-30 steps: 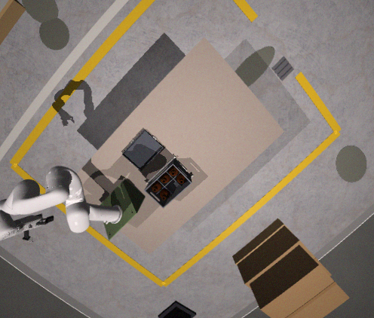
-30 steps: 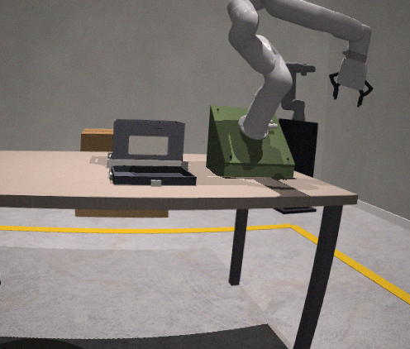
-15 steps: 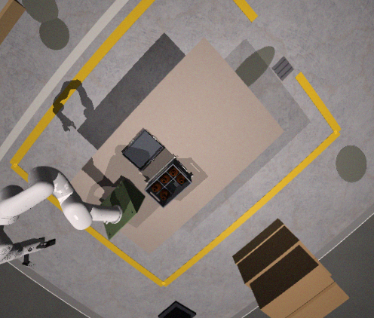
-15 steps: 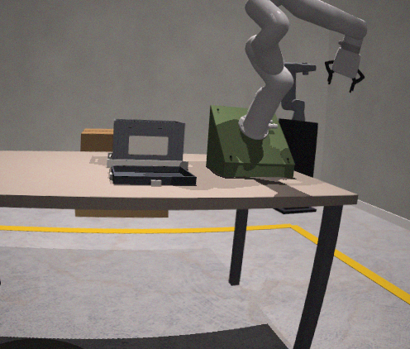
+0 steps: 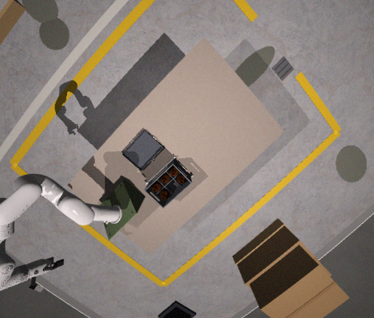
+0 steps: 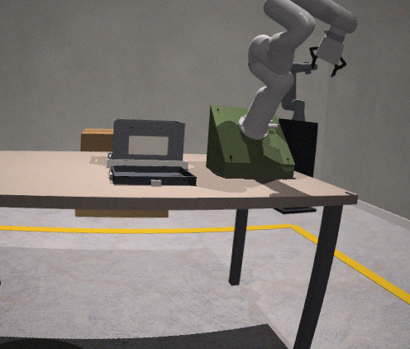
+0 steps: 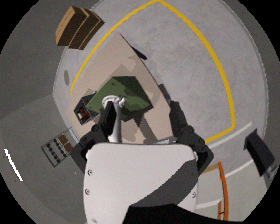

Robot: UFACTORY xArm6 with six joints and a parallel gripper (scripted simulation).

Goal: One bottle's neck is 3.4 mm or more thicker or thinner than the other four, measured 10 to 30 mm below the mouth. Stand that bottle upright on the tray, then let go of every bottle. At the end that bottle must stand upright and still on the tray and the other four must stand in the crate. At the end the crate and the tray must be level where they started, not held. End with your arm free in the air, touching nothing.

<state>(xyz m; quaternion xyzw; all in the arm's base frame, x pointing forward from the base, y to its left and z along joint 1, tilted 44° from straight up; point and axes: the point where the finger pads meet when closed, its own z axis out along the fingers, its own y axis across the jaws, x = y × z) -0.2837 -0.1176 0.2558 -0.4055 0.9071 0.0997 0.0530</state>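
Now: hand 670 mm short of the dark crate, 230 mm to the left of it and 370 mm above it. From my hand the other things lie so: glass bottle (580 mm ahead, 270 mm to the right, 370 mm below); then flat dark tray (710 mm ahead, 60 mm to the left, 440 mm below).
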